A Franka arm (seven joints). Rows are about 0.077 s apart.
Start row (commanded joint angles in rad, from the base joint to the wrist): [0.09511 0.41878 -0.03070 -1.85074 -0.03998 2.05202 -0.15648]
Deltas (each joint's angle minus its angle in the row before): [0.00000 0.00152 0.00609 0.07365 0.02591 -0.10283 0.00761]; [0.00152 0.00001 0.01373 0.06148 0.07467 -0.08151 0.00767]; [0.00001 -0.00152 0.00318 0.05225 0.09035 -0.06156 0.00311]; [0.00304 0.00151 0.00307 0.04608 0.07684 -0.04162 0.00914]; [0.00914 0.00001 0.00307 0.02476 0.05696 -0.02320 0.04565]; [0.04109 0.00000 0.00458 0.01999 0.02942 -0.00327 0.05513]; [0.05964 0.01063 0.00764 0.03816 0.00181 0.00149 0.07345]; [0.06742 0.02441 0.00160 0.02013 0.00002 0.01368 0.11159]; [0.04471 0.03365 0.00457 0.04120 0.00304 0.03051 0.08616]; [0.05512 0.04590 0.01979 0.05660 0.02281 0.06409 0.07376]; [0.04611 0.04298 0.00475 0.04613 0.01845 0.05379 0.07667]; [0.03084 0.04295 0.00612 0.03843 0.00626 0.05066 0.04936]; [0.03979 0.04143 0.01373 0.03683 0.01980 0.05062 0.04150]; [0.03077 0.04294 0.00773 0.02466 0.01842 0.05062 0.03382]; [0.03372 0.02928 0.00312 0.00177 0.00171 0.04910 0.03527]
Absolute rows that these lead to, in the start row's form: [0.09511 0.42030 -0.02461 -1.77709 -0.01407 1.94919 -0.14887]; [0.09663 0.42031 -0.01088 -1.71561 0.06060 1.86768 -0.14120]; [0.09664 0.41879 -0.00770 -1.66336 0.15095 1.80612 -0.13809]; [0.09968 0.42030 -0.00463 -1.61728 0.22779 1.76450 -0.12895]; [0.10882 0.42031 -0.00156 -1.59252 0.28475 1.74130 -0.08330]; [0.14991 0.42031 0.00302 -1.57253 0.31417 1.73803 -0.02817]; [0.20955 0.43094 0.01066 -1.53437 0.31598 1.73952 0.04528]; [0.27697 0.45535 0.01226 -1.51424 0.31600 1.75320 0.15687]; [0.32168 0.48900 0.01683 -1.47304 0.31904 1.78371 0.24303]; [0.37680 0.53490 0.03662 -1.41644 0.34185 1.84780 0.31679]; [0.42291 0.57788 0.04137 -1.37031 0.36030 1.90159 0.39346]; [0.45375 0.62083 0.04749 -1.33188 0.36656 1.95225 0.44282]; [0.49354 0.66226 0.06122 -1.29505 0.38636 2.00287 0.48432]; [0.52431 0.70520 0.06895 -1.27039 0.40478 2.05349 0.51814]; [0.55803 0.73448 0.07207 -1.26862 0.40649 2.10259 0.55341]
